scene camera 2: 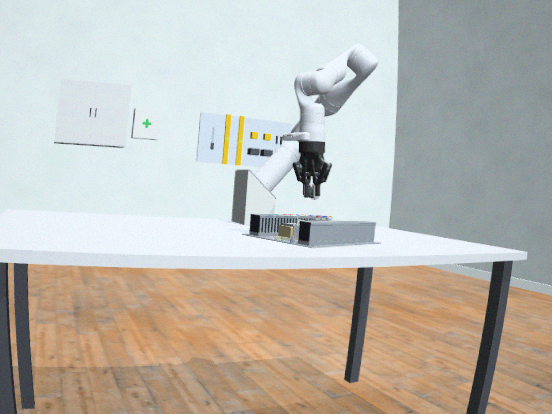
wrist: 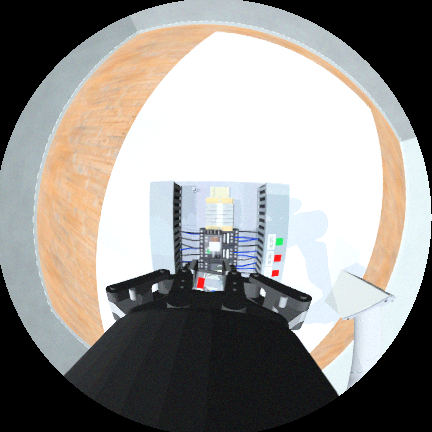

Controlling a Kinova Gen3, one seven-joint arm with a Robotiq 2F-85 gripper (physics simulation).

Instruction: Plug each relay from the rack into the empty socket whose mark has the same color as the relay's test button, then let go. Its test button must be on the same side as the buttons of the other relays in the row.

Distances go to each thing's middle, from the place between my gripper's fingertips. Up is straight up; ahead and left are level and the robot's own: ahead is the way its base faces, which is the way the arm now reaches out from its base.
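Base plate (wrist: 244,194): my hand is 2 cm past it, 3 cm to the right of it and 12 cm above it.
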